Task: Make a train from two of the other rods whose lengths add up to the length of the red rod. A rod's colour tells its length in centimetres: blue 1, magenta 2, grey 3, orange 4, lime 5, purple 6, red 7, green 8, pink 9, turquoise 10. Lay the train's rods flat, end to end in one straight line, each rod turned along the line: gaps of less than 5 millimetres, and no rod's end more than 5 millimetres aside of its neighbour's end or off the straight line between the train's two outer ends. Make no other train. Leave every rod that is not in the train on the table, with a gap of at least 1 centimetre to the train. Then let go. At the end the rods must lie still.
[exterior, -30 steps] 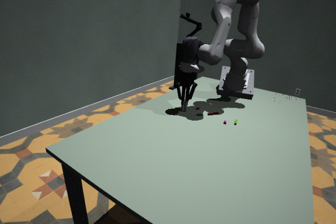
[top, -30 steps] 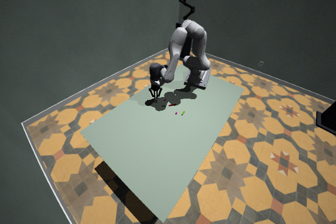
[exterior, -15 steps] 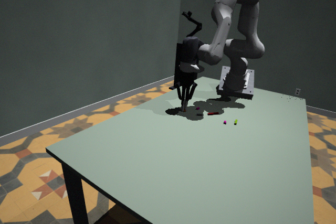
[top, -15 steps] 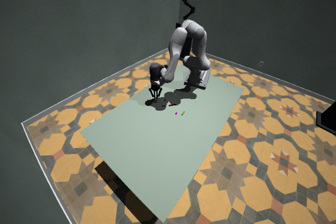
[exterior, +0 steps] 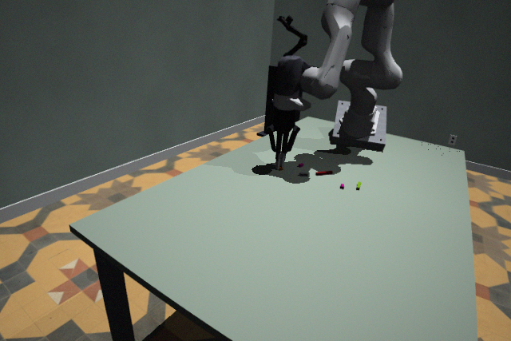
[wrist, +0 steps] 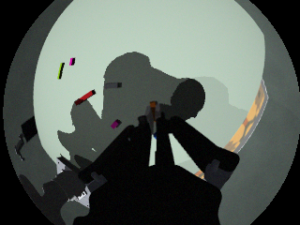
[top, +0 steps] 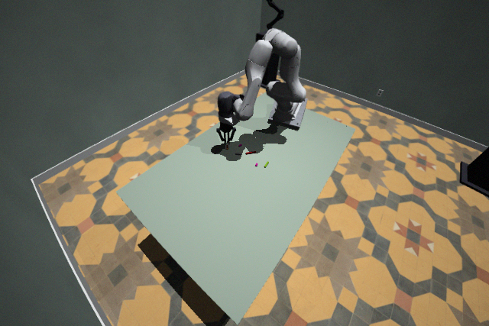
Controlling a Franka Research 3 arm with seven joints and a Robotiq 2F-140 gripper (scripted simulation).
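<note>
My gripper is now 40 mm past the blue rod, 40 mm to the left of it and 30 mm above it. From my hand the other things lie so: red rod (80 mm behind, 150 mm to the left, 30 mm below); grey rod (10 mm behind, 100 mm to the left, 30 mm below); orange rod (30 mm below).
</note>
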